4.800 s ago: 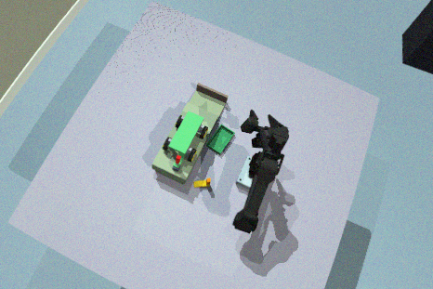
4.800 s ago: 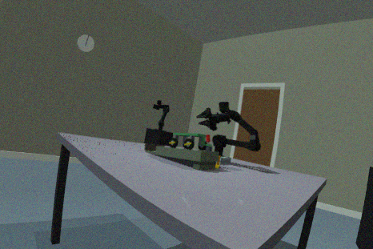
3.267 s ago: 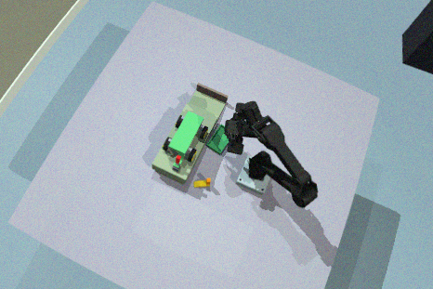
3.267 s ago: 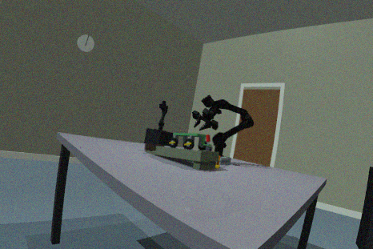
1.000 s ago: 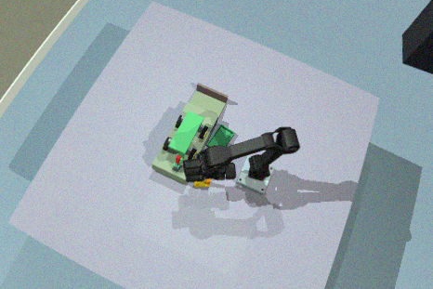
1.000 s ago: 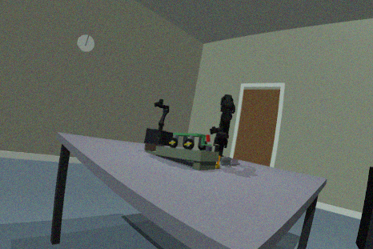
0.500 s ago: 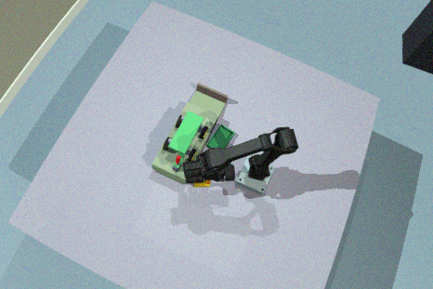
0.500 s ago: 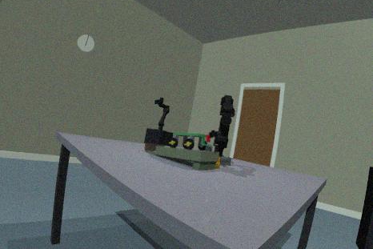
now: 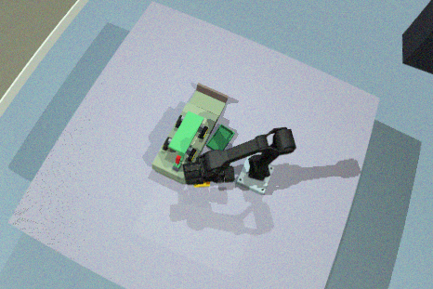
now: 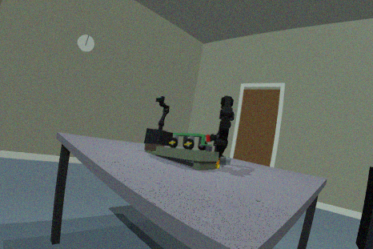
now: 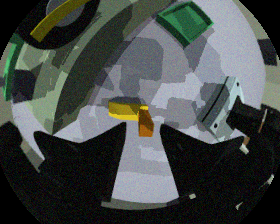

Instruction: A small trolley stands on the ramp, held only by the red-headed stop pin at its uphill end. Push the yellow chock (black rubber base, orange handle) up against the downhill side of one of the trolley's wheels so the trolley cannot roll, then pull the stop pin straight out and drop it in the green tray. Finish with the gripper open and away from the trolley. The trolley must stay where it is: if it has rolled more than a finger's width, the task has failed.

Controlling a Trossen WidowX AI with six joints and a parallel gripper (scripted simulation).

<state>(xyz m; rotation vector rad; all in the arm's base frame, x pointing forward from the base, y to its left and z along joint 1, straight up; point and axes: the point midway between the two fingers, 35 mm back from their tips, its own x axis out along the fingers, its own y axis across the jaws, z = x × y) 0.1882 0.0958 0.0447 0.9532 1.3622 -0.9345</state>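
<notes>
My gripper tip is 2 cm short of the yellow chock, 1 cm to the right of it and 3 cm above it. Also, from my gripper tip: trolley: 14 cm ahead, 13 cm to the right, 6 cm above; then red-headed stop pin: 13 cm ahead, 1 cm to the right, 8 cm above; then olive ramp: 13 cm ahead, 14 cm to the right, 1 cm below.
</notes>
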